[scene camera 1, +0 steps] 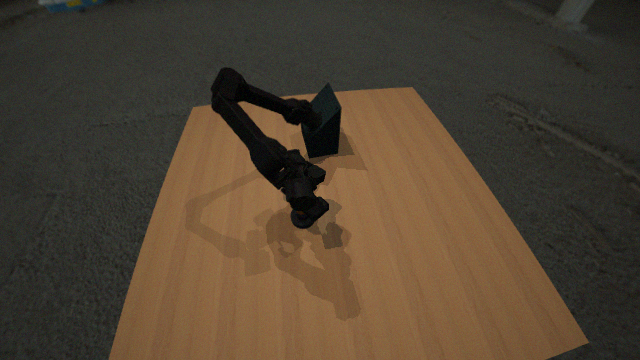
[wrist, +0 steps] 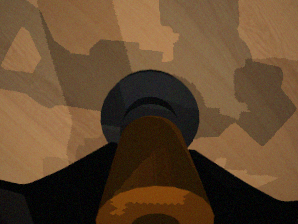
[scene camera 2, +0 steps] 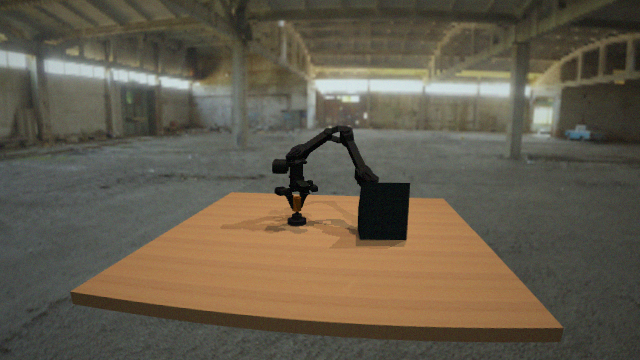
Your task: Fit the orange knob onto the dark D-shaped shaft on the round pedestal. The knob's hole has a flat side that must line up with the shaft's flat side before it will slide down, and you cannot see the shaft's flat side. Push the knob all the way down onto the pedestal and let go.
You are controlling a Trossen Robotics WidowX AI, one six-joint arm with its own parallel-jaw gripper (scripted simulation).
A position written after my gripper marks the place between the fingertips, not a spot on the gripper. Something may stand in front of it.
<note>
I see my gripper (wrist: pixel 151 153) and a pedestal (wrist: pixel 144 93).
</note>
